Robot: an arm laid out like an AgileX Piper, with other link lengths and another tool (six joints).
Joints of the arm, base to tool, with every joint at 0 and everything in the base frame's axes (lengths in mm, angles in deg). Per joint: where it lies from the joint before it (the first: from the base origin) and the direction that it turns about. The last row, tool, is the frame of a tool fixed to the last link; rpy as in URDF.
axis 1: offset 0 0 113.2 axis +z
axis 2: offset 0 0 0 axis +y
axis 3: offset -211.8 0 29 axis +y
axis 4: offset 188.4 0 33.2 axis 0.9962 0 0.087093
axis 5: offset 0 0 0 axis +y
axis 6: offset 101.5 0 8.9 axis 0.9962 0 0.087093
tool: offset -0.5 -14 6 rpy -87.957 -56.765 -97.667
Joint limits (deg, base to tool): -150..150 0..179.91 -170..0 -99.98..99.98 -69.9..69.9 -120..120
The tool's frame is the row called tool.
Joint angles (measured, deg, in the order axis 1, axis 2, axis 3, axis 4, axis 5, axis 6), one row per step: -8.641, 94.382, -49.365, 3.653, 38.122, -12.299; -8.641, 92.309, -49.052, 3.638, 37.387, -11.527; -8.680, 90.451, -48.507, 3.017, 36.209, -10.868; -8.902, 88.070, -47.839, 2.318, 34.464, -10.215; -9.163, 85.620, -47.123, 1.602, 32.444, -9.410; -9.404, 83.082, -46.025, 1.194, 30.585, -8.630; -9.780, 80.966, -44.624, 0.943, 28.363, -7.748; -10.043, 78.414, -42.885, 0.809, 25.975, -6.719; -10.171, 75.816, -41.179, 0.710, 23.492, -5.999; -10.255, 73.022, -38.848, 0.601, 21.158, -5.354; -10.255, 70.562, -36.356, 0.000, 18.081, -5.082; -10.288, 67.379, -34.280, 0.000, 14.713, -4.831; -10.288, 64.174, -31.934, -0.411, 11.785, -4.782; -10.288, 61.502, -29.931, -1.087, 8.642, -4.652; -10.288, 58.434, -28.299, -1.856, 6.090, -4.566
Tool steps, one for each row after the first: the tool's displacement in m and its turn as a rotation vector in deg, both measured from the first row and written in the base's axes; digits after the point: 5 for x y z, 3 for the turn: -0.00023, -0.00016, 0.00768, -0.237, -2.456, -0.778; -0.00076, -0.00104, 0.01406, -0.952, -4.844, -1.116; -0.00132, -0.00272, 0.02253, -1.865, -8.185, -1.599; -0.00204, -0.00452, 0.03138, -2.770, -11.827, -2.253; -0.00454, -0.00560, 0.03894, -3.345, -15.061, -3.034; -0.00748, -0.00699, 0.04387, -3.708, -17.957, -4.129; -0.01161, -0.00760, 0.04917, -3.914, -21.143, -5.307; -0.01556, -0.00761, 0.05475, -4.173, -24.504, -6.067; -0.02169, -0.00701, 0.05804, -4.357, -27.295, -6.686; -0.02690, -0.00643, 0.06022, -5.049, -30.280, -6.525; -0.03174, -0.00570, 0.06686, -5.477, -34.737, -6.782; -0.03793, -0.00468, 0.07161, -6.188, -38.469, -6.513; -0.04267, -0.00389, 0.07619, -7.023, -42.211, -6.091; -0.04794, -0.00291, 0.08269, -7.955, -46.117, -5.539
